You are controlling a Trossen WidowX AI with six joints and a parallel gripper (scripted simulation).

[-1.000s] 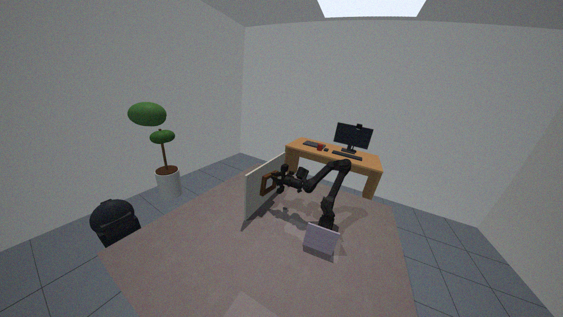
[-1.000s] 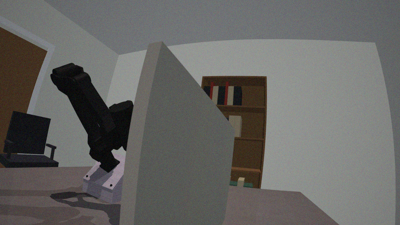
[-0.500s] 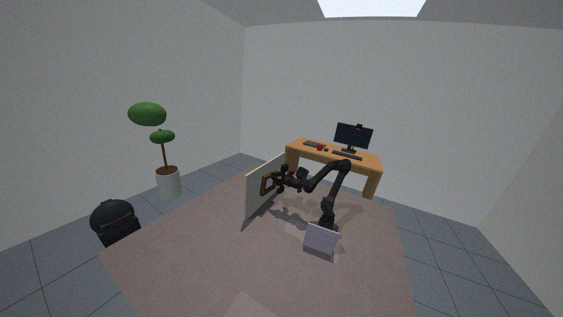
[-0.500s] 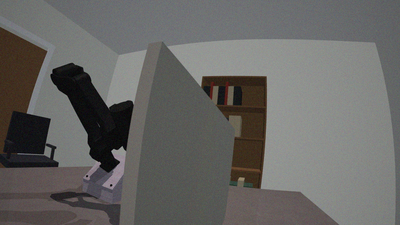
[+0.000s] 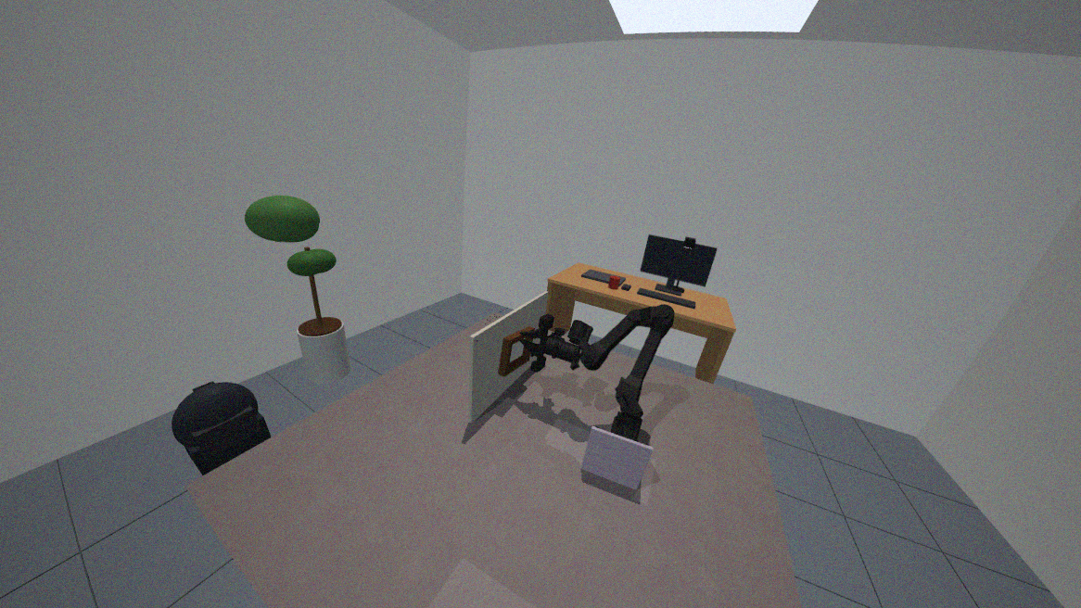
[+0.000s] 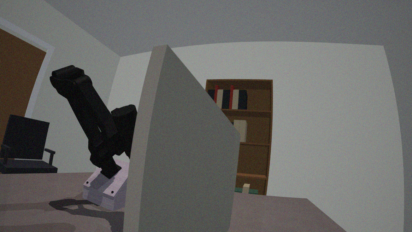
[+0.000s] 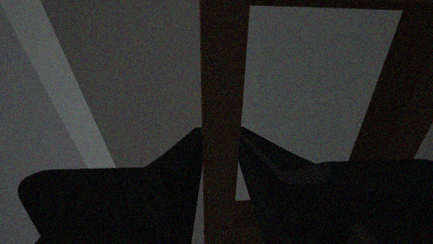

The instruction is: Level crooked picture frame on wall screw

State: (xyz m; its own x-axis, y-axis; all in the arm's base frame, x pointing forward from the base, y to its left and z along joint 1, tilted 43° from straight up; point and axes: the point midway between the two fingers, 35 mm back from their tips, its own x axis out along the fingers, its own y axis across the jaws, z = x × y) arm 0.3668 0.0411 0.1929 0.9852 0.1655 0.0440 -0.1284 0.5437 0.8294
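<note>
The brown wooden picture frame is 5 cm below my gripper tip, 1 cm to the left of it and 1 cm ahead of it. The rest, counted from my gripper tip: wall panel: 7 cm below, 2 cm ahead, 1 cm to the right.
</note>
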